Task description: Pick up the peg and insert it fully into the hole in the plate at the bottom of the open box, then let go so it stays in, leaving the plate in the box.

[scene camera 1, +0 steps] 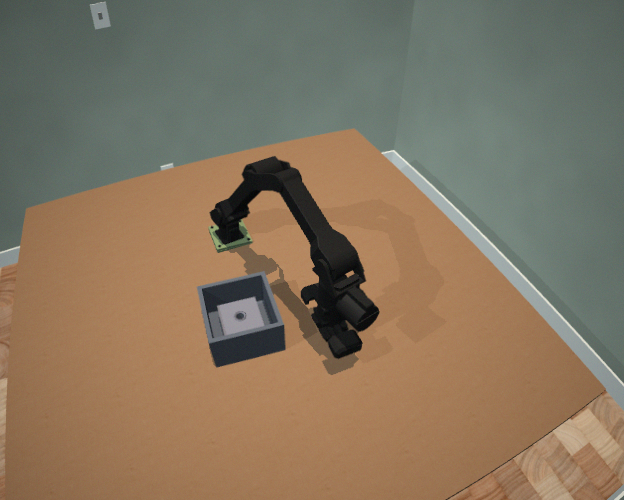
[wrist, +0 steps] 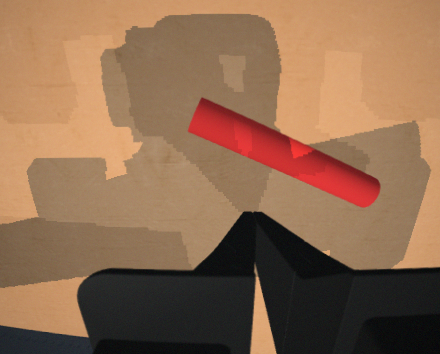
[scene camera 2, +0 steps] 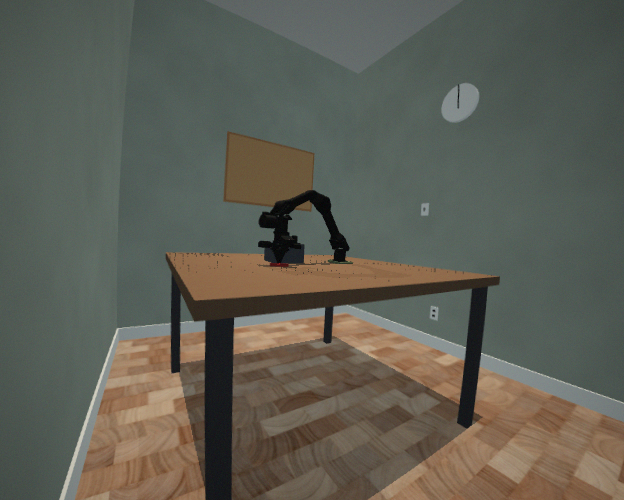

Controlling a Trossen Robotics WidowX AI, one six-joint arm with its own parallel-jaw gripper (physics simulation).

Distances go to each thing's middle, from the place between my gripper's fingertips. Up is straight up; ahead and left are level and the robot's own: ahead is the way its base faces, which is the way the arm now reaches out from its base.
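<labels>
From my hand: red peg [wrist: 211,121], 3 cm left, 2 cm ahead; dark blue-grey box [scene camera 1: 270,338], 15 cm right, 13 cm behind, 4 cm above; pale plate [scene camera 1: 241,315], 15 cm right, 13 cm behind, 3 cm above.
</labels>
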